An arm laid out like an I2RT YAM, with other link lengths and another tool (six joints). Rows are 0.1 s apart.
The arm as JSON. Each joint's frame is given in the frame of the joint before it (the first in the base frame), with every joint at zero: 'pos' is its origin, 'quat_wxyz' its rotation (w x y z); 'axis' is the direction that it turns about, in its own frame. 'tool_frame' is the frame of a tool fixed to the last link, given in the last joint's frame.
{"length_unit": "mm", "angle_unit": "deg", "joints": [
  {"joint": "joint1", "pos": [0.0, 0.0, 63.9], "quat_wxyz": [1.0, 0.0, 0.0, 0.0], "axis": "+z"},
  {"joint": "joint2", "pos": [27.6, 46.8, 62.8], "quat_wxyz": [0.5, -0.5, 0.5, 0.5], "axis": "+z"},
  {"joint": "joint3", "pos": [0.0, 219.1, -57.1], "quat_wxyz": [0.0, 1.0, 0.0, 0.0], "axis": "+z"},
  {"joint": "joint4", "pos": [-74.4, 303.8, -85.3], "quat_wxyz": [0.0, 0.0, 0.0, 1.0], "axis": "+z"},
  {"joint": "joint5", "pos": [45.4, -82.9, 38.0], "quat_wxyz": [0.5, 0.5, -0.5, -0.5], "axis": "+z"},
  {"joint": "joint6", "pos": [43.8, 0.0, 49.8], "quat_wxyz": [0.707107, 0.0, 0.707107, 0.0], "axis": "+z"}
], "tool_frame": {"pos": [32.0, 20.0, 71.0], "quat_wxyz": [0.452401, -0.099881, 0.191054, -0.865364]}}
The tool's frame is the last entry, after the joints.
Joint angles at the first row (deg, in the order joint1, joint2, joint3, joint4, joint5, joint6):
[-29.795, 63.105, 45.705, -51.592, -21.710, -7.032]
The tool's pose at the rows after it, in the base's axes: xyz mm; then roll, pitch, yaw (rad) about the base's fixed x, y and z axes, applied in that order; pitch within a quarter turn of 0, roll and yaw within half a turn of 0:
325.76 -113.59 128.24 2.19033 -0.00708 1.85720
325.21 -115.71 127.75 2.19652 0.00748 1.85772
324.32 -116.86 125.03 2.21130 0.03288 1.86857
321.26 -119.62 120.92 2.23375 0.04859 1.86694
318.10 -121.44 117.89 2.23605 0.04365 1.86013
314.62 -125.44 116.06 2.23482 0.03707 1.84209
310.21 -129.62 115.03 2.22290 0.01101 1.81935
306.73 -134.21 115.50 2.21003 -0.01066 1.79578
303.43 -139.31 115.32 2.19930 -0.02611 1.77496
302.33 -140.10 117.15 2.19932 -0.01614 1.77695
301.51 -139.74 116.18 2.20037 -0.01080 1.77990
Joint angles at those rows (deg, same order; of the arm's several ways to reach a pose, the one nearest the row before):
[-29.884, 63.107, 45.265, -50.979, -21.184, -7.382]
[-30.057, 63.019, 45.087, -50.716, -20.482, -7.907]
[-29.972, 62.842, 44.474, -50.186, -19.169, -9.047]
[-30.233, 62.757, 43.860, -50.097, -17.762, -9.754]
[-30.847, 62.405, 43.157, -50.097, -17.928, -9.932]
[-31.815, 62.050, 42.627, -50.098, -18.193, -9.757]
[-33.307, 61.698, 42.277, -50.624, -19.684, -9.408]
[-34.715, 61.437, 42.189, -51.063, -21.003, -8.965]
[-36.120, 61.260, 42.011, -51.239, -22.060, -8.790]
[-36.298, 60.736, 41.923, -51.414, -21.797, -9.226]
[-36.298, 60.381, 41.486, -51.241, -21.621, -9.488]

